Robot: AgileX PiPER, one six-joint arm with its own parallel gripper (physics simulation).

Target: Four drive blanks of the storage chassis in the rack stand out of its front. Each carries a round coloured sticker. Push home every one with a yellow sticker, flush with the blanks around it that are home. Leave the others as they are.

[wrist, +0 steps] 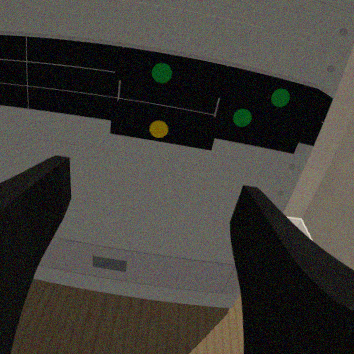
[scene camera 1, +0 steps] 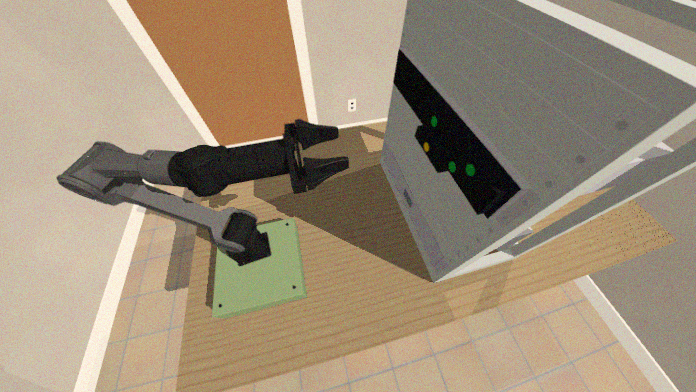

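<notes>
The black storage chassis (scene camera 1: 407,75) (wrist: 60,50) sits in the grey rack (scene camera 1: 500,75) (wrist: 175,200). A blank with a yellow sticker (scene camera 1: 426,147) (wrist: 158,129) stands out in the lower row. A blank with a green sticker (scene camera 1: 434,121) (wrist: 161,73) is directly above it. Two more blanks, with a green sticker (scene camera 1: 452,166) (wrist: 242,118) and another green sticker (scene camera 1: 470,170) (wrist: 280,97), are to the right in the wrist view. Their exact depths are hard to read against the black. My gripper (scene camera 1: 343,147) (wrist: 153,191) is open and empty, in front of the rack and apart from it.
The arm's base stands on a green plate (scene camera 1: 280,275) on the wooden surface (scene camera 1: 350,300). Below the chassis, the rack's grey front panel has a small dark slot (scene camera 1: 408,197) (wrist: 109,263). A brown door (scene camera 1: 235,65) and a wall socket (scene camera 1: 352,105) are behind.
</notes>
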